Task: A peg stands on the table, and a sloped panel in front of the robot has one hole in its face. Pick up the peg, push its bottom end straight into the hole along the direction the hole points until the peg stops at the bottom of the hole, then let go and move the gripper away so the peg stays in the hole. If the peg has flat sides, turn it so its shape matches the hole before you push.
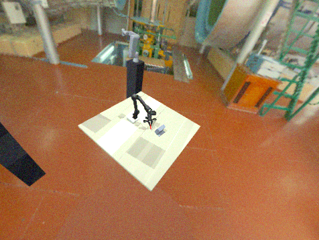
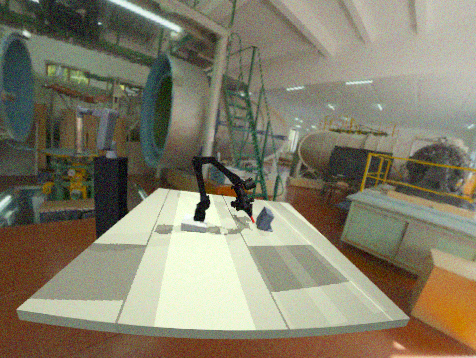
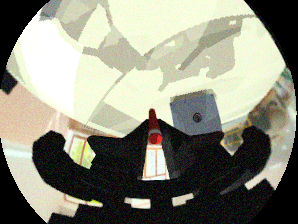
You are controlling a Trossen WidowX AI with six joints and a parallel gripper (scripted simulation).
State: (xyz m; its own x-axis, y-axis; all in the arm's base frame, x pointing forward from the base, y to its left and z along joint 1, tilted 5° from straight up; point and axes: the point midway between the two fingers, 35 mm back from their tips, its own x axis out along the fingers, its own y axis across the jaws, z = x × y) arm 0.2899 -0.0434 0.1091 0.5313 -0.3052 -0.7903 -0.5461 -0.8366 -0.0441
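Now: gripper tip 120 mm short of the sloped panel, 70 mm to the right of it and 40 mm above it. The rest, counted from my gripper tip: red peg (10 mm to the left, 10 mm behind, 10 mm above).
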